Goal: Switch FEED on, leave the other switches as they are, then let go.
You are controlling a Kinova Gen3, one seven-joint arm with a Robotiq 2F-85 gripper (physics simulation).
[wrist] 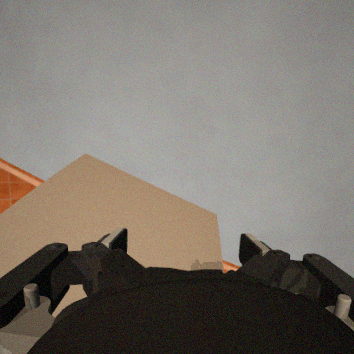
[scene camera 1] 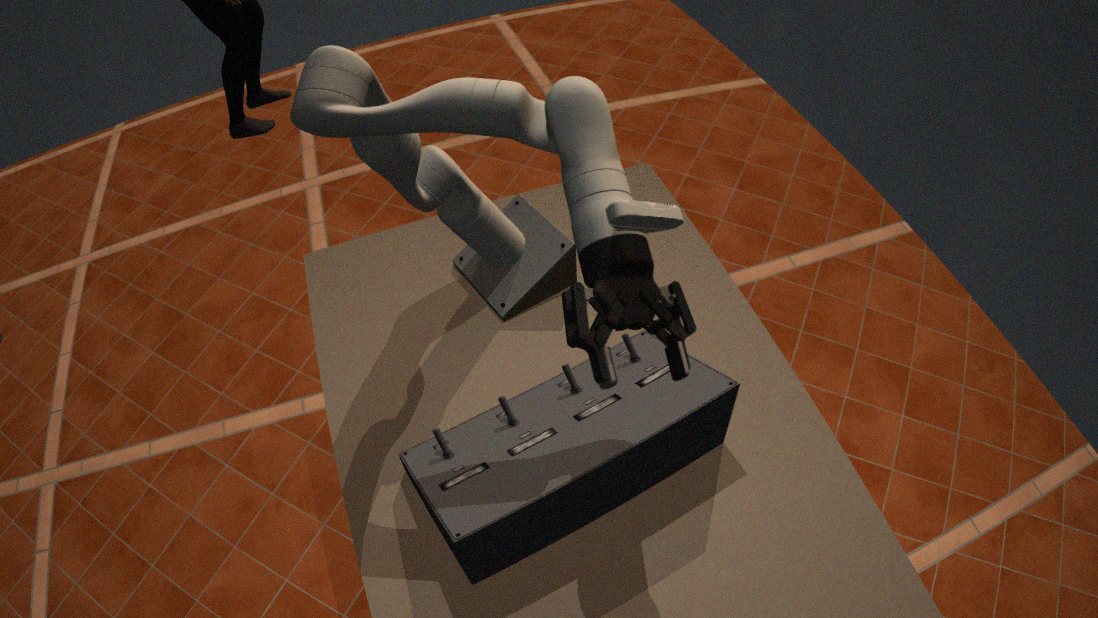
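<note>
My gripper is visible, with the wrist view showing it too. A grey switch box is also visible.
</note>
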